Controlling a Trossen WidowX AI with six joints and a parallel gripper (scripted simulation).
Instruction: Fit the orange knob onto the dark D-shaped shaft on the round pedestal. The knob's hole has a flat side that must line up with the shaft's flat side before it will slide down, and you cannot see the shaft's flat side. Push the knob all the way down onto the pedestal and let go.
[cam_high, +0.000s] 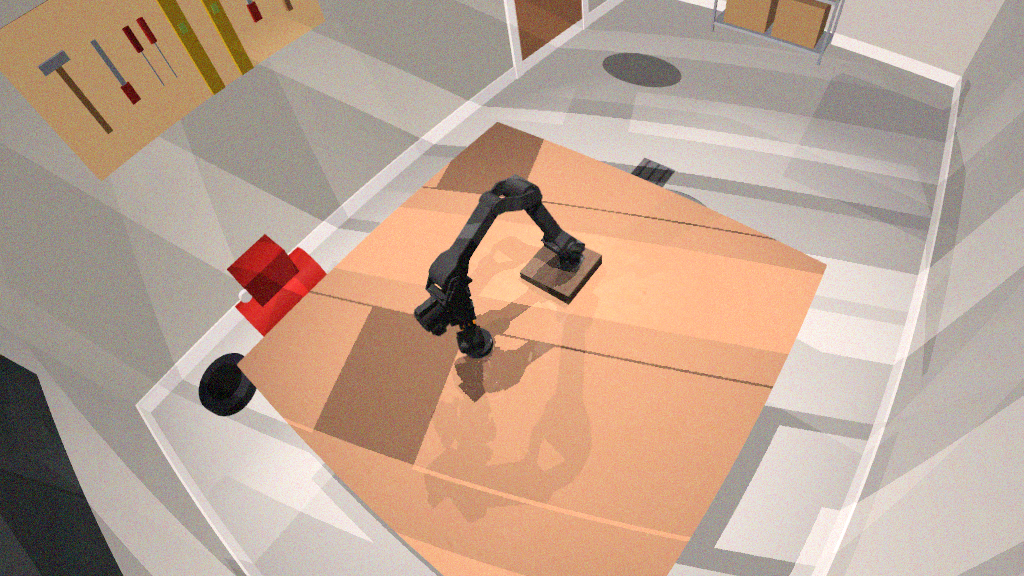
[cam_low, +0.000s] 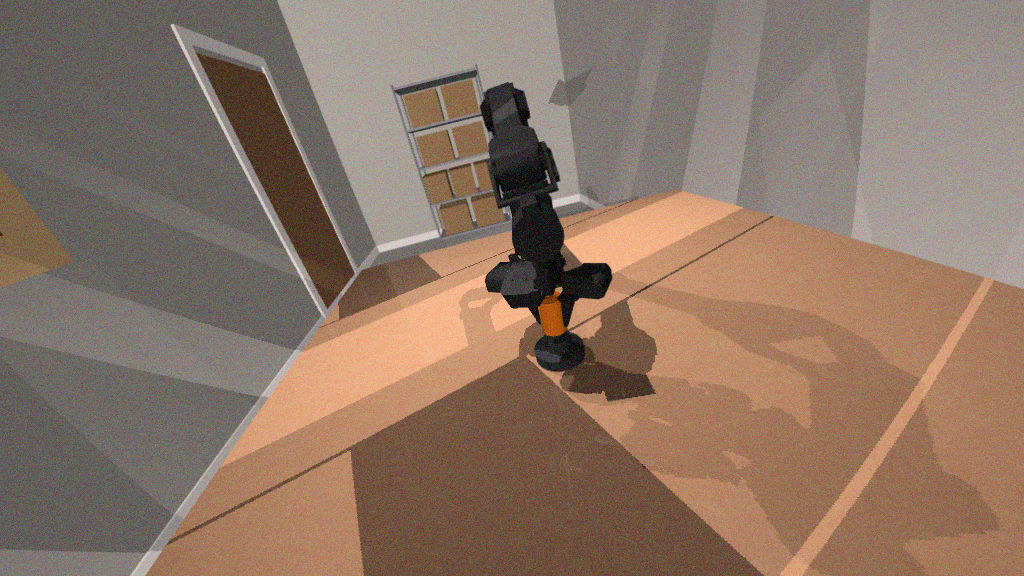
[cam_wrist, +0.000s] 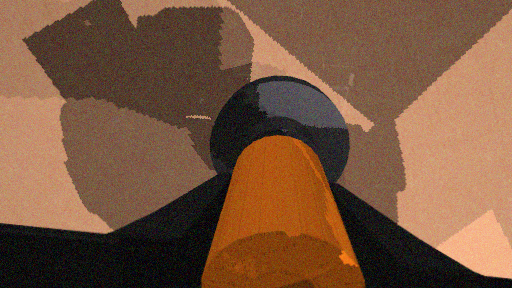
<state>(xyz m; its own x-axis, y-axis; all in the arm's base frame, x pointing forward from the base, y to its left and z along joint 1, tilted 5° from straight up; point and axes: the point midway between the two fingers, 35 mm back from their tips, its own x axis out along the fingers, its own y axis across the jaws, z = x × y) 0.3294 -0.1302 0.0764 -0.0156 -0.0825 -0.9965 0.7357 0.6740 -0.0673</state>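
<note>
The dark round pedestal lies 40 mm below my gripper tip. The rest, counted from my gripper tip: orange knob (20 mm above).
</note>
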